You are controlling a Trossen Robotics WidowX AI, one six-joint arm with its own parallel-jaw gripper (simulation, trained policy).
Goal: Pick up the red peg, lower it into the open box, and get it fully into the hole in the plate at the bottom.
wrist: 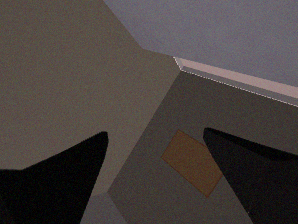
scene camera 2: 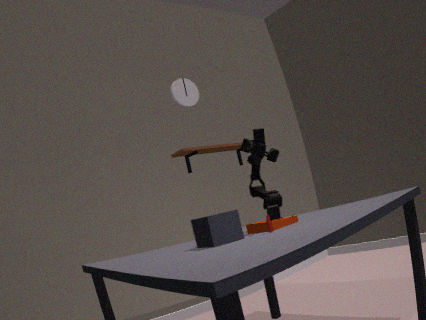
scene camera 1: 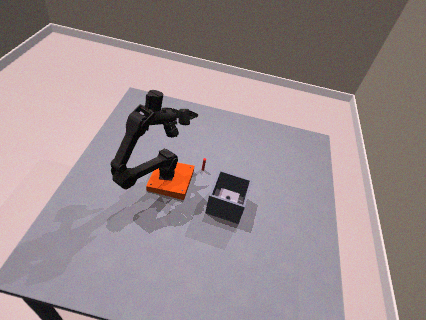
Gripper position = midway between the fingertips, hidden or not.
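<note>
Gripper [wrist: 156,134]. Dark grey box [scene camera 1: 219,207] [scene camera 2: 216,230], out of frame in the wrist view.
</note>
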